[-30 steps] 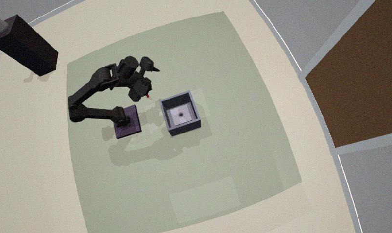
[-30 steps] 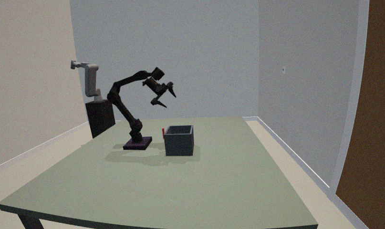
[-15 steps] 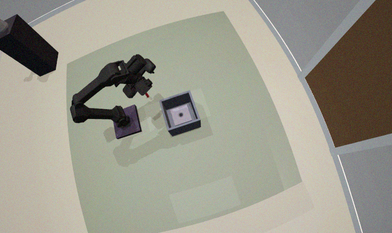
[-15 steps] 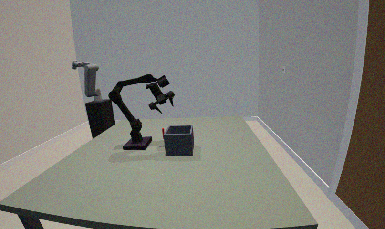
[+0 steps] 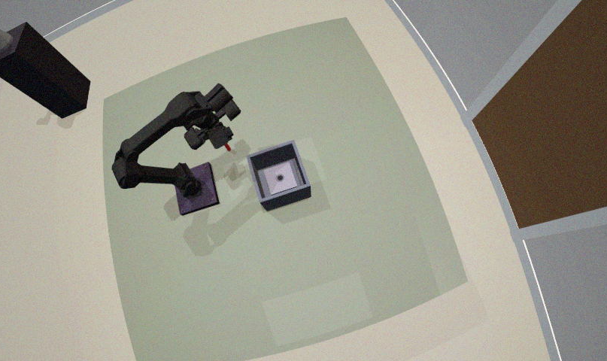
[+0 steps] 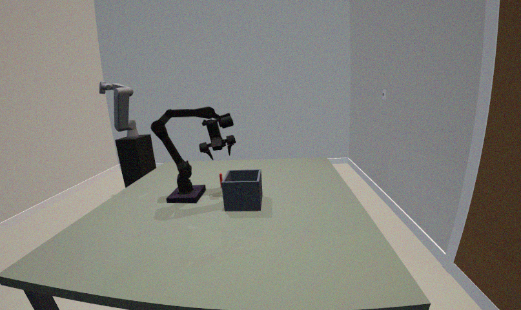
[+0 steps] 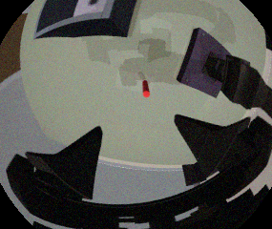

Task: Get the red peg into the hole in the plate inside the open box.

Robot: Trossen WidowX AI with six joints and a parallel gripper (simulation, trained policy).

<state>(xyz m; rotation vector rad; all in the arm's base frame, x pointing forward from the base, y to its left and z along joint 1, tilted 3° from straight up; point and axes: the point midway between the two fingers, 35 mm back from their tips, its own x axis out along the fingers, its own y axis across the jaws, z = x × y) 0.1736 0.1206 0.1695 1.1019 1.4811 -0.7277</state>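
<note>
Right now my gripper tip is 1 cm past the red peg and 13 cm above it.
</note>
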